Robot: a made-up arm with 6 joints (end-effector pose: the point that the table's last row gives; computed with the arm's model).
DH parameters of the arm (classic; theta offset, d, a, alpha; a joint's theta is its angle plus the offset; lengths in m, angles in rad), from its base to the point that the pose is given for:
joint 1: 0 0.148 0 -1.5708
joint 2: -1.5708 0 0.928 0
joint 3: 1.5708 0.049 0 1.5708
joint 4: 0 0.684 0 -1.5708
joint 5: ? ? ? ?
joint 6: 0 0.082 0 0
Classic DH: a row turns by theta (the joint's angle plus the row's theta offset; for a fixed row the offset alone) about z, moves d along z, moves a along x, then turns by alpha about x.
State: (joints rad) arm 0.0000 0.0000 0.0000 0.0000 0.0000 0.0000
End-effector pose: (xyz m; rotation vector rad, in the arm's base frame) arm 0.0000 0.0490 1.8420 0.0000 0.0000 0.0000
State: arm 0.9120 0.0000 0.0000 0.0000 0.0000 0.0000
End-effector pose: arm -0.0388 0.0300 1.8420 0.0000 0.0000 0.9120
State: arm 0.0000 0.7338 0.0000 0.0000 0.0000 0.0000
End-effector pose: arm 1.1345 0.0490 1.4060 0.0000 0.7338 0.0000
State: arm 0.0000 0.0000 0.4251 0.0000 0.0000 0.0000
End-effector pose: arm 0.3159 0.0490 1.7738 0.0000 0.4251 0.0000
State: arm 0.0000 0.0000 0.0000 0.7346 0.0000 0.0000
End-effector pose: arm 0.0000 0.0490 1.8420 0.0000 0.0000 0.7346
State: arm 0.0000 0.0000 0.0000 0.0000 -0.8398 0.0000
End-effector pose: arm -0.0611 0.0490 1.8147 0.0000 -0.8398 0.0000
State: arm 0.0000 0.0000 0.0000 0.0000 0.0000 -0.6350
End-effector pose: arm 0.0000 0.0490 1.8420 0.0000 0.0000 -0.6350
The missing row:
joint 5: 0 0 0 1.5708
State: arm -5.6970 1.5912 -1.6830 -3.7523 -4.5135 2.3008
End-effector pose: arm 0.6147 0.5223 0.7880 0.7883 -1.7232 -0.6457
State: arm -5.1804 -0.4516 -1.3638 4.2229 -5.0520 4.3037
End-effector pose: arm -0.4729 -0.9782 0.7754 0.4332 2.1258 -0.6142
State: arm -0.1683 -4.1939 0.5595 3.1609 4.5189 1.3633
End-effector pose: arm 1.0449 -0.1263 -0.9387 1.5118 -1.4687 -1.2987
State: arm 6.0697 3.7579 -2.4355 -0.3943 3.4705 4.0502
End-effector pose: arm 0.0569 0.0482 -0.4365 1.2309 -1.3046 -1.6866
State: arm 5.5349 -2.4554 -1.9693 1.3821 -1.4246 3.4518
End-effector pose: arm 0.0404 -0.0794 -0.7528 -0.4951 -1.7610 2.0178
